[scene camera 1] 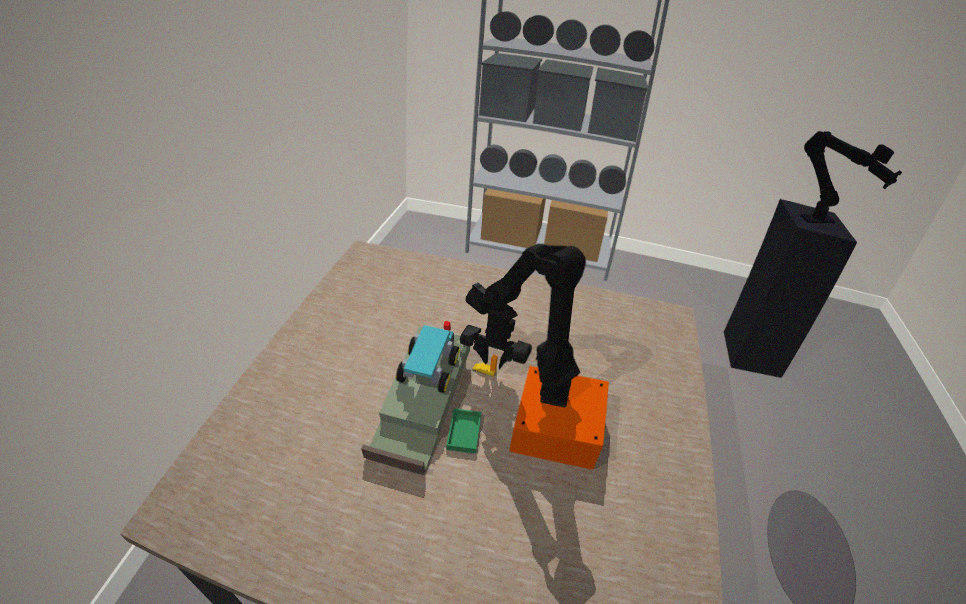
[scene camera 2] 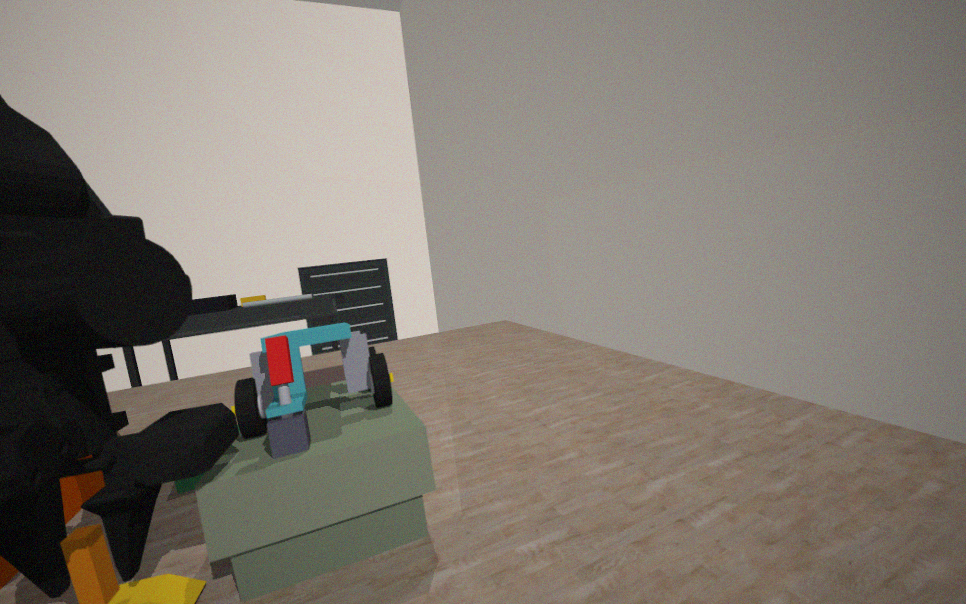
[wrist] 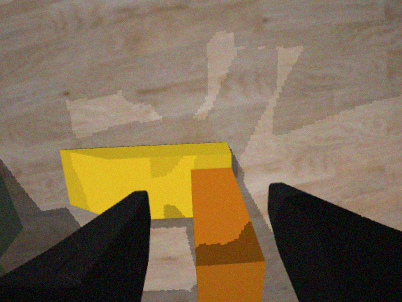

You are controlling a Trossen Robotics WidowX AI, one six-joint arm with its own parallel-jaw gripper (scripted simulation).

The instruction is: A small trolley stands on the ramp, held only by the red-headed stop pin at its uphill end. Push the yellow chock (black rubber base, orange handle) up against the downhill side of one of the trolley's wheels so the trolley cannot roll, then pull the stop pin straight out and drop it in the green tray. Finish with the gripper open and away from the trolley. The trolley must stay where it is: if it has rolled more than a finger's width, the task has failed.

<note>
I see my gripper, a blue trolley, a red-headed stop pin and a yellow chock.
My gripper shows as well in scene camera 1 and in the wrist view.
</note>
